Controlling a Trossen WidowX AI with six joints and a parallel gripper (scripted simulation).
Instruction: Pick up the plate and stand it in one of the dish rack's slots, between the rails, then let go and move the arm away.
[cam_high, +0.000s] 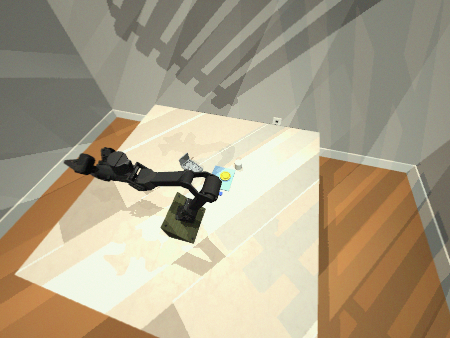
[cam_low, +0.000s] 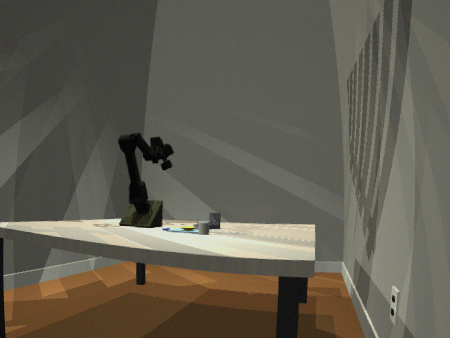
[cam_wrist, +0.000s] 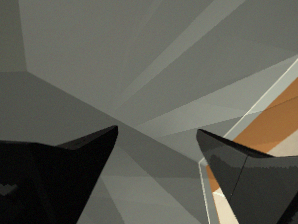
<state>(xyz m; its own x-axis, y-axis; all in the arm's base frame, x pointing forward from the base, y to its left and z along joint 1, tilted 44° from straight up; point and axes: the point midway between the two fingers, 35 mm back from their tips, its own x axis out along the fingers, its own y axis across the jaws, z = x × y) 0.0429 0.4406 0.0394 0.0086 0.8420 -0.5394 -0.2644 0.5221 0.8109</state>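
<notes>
Right now my gripper tip is 49 cm to the left of the yellow plate, 41 cm above it and 29 cm short of it. The rest, counted from my gripper tip: white-grey cup (56 cm to the right, 40 cm below, 37 cm ahead); dish rack (41 cm below, 33 cm ahead, 28 cm to the right); blue mat (47 cm to the right, 43 cm below, 28 cm ahead).
</notes>
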